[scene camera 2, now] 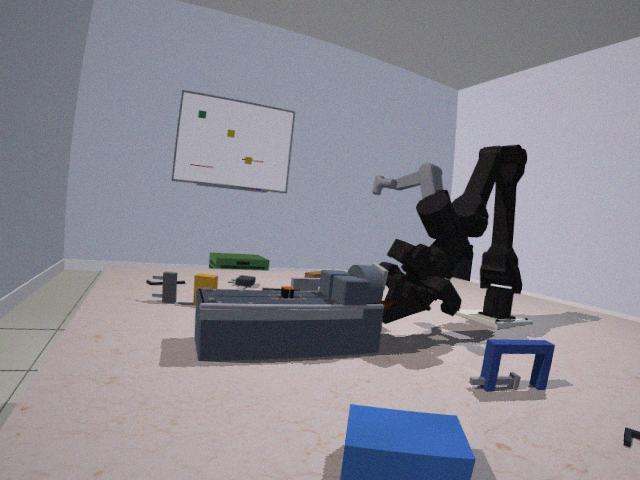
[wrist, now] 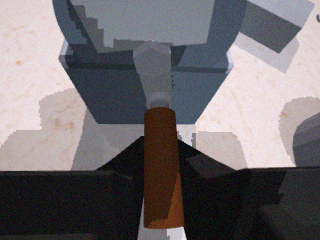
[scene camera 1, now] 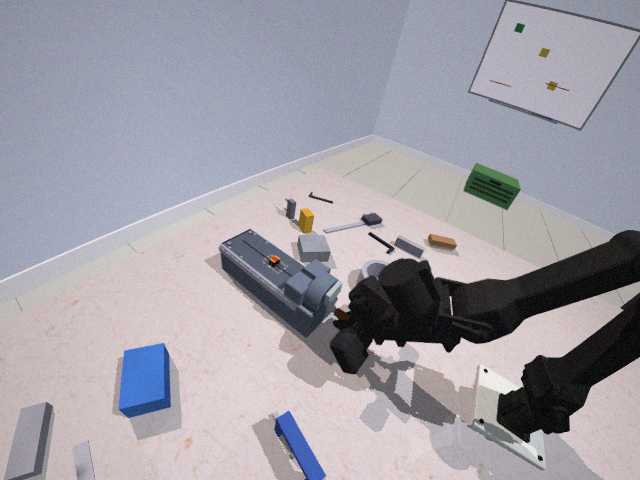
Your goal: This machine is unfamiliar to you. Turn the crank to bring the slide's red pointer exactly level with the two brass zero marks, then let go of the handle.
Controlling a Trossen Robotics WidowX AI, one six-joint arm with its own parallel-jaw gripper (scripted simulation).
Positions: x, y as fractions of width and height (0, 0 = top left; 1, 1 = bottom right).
Labels:
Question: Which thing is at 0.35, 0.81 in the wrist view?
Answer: The gripper.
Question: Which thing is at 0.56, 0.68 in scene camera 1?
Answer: The gripper.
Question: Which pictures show the gripper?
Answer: Scene camera 2, the wrist view and scene camera 1: all of them.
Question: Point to a grey block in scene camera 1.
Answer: At 0.49, 0.52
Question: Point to a brown crank handle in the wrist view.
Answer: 0.51, 0.86

